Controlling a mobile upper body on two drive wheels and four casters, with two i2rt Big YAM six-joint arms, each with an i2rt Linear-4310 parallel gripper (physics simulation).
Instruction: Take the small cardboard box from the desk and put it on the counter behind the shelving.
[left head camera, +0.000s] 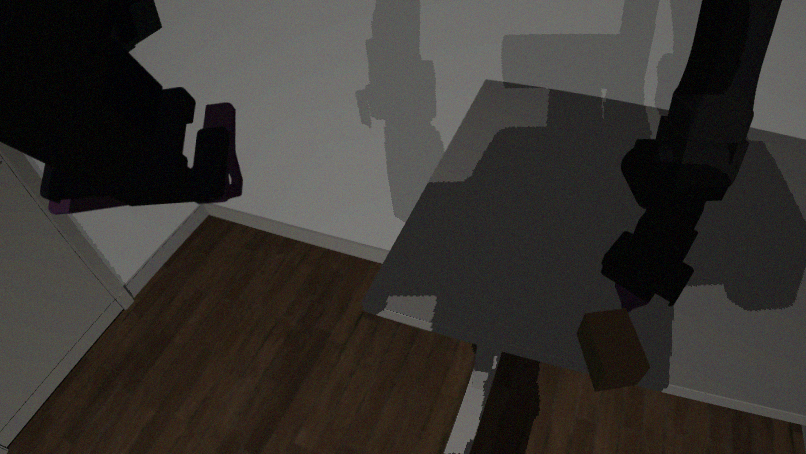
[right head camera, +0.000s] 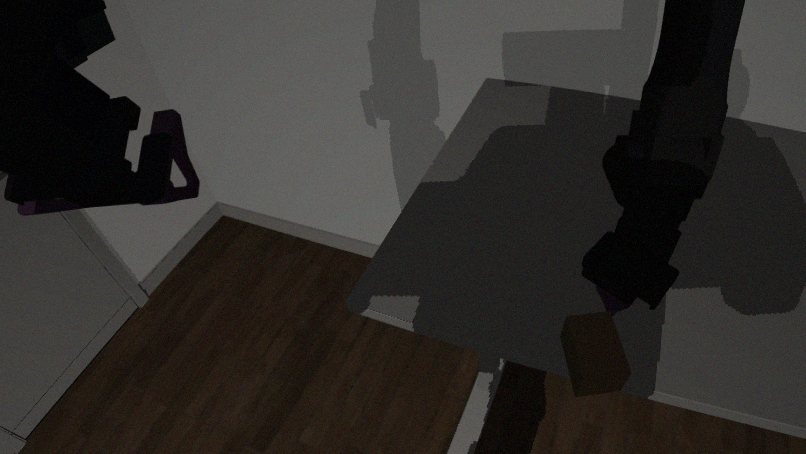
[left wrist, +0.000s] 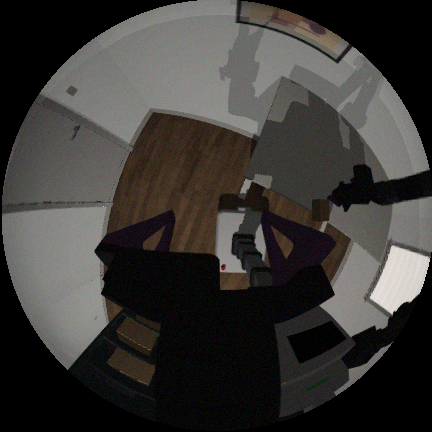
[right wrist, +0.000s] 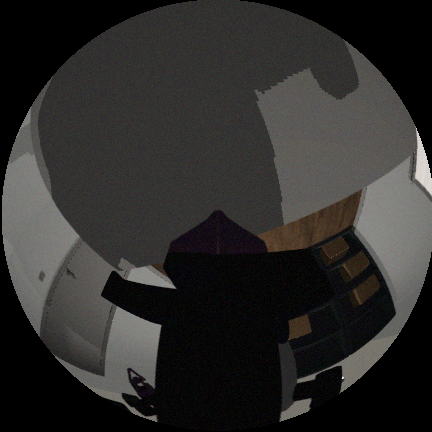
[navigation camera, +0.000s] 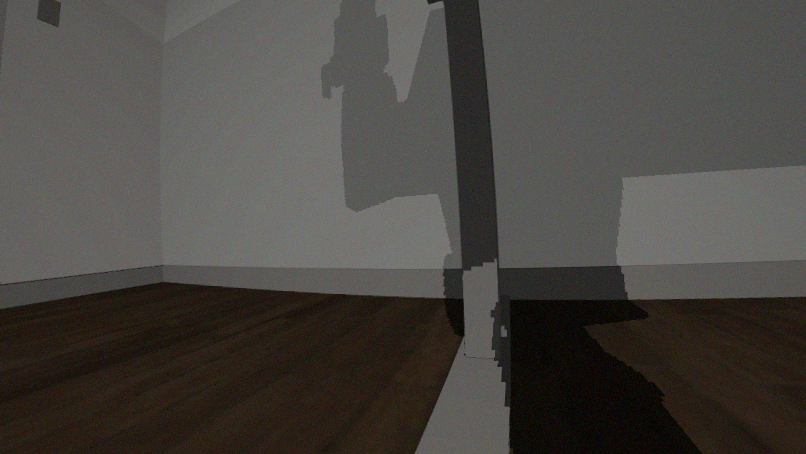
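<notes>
The small brown cardboard box sits at the near edge of the grey desk, turned at an angle, its lower corner reaching past the edge in the picture. It also shows small in the left wrist view. My right gripper is shut and empty just behind the box, its tips close to the box's far top edge. In the right wrist view the closed fingers point at the bare desk top, and the box is hidden. My left gripper is open and empty, high over the floor at the left.
Dark shelving with several cardboard boxes stands behind me. A grey door is at the left. A dark wood floor lies between the wall and the desk. The desk leg stands straight ahead in the navigation view.
</notes>
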